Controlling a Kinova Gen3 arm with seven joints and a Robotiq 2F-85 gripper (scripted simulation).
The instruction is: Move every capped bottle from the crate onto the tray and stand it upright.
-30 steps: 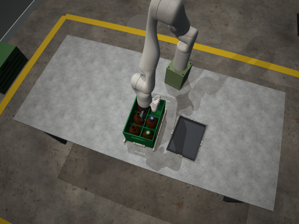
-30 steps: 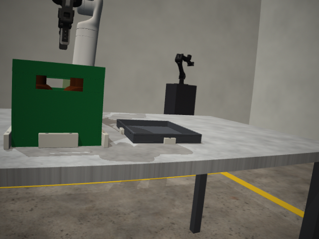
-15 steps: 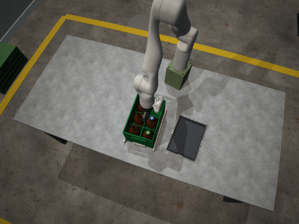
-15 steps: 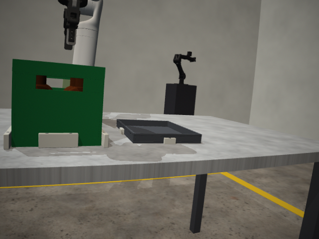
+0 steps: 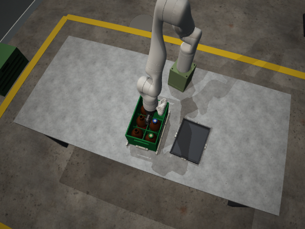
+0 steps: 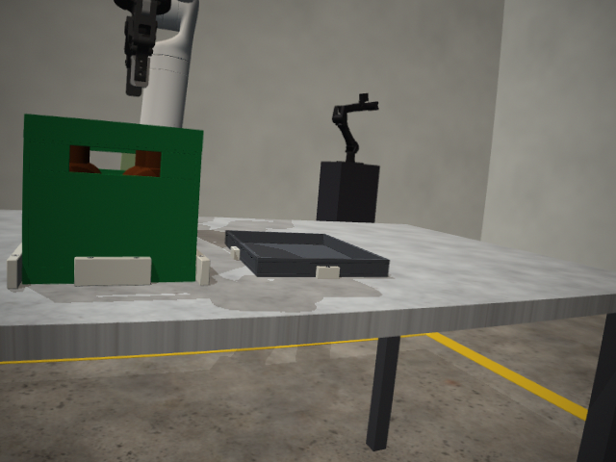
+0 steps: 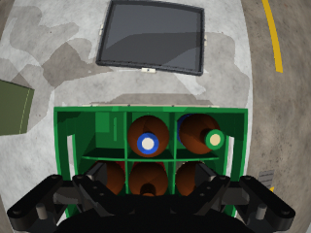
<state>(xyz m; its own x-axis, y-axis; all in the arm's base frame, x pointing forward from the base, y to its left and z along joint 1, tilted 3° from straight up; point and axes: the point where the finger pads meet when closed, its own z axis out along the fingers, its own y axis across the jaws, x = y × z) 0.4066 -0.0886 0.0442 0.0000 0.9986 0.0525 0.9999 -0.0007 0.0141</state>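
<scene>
Right now the crate is 3 cm to the right of my hand and 15 cm below it. Also, from my hand: tray 26 cm to the left, 22 cm below.
</scene>
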